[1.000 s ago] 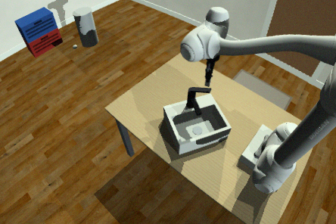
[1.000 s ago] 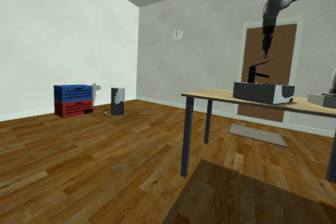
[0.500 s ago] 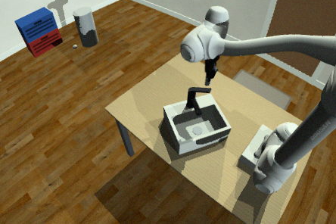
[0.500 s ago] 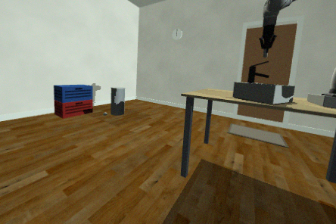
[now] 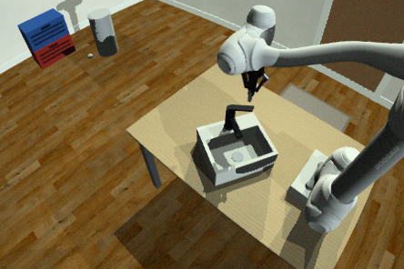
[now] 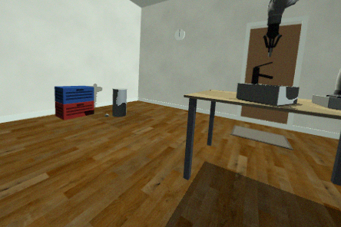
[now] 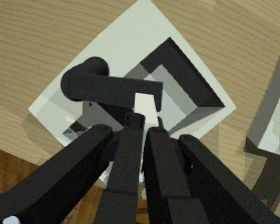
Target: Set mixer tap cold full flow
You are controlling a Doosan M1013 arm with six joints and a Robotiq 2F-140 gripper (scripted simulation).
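Right now the lever is 30 mm ahead of my hand, 10 mm to the left of it and 100 mm below it. Round my hand: white sink basin: 20 mm behind, 80 mm to the left, 350 mm below.
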